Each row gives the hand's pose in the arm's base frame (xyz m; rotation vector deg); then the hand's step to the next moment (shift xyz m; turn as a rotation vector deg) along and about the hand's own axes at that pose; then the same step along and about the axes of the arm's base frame.
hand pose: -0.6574 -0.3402 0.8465 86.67 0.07 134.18
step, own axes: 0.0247 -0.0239 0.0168 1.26 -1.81 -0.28
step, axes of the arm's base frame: 0.0127 0.0265 0.0245 -0.18 2.12 0.65
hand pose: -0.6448 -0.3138 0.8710 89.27 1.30 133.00
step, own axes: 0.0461 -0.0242 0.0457 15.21 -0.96 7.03
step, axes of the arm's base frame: 0.0322 0.0281 0.0545 1.45 4.08 16.21
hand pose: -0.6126 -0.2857 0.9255 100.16 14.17 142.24
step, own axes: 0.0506 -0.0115 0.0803 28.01 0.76 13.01
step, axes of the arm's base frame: 0.0583 0.0261 0.0712 2.78 5.04 30.35
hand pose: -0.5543 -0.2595 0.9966 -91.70 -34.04 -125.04
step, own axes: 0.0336 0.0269 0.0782 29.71 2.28 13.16
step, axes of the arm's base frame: 0.0671 0.0177 0.0561 3.20 3.76 32.20
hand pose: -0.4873 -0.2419 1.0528 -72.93 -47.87 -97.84
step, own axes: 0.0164 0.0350 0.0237 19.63 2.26 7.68
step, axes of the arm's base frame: 0.0389 0.0017 0.0232 2.37 1.27 21.03
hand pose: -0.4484 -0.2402 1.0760 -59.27 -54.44 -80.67
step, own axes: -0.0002 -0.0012 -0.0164 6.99 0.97 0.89
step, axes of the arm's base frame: -0.0025 -0.0154 -0.0051 0.86 -1.32 6.94
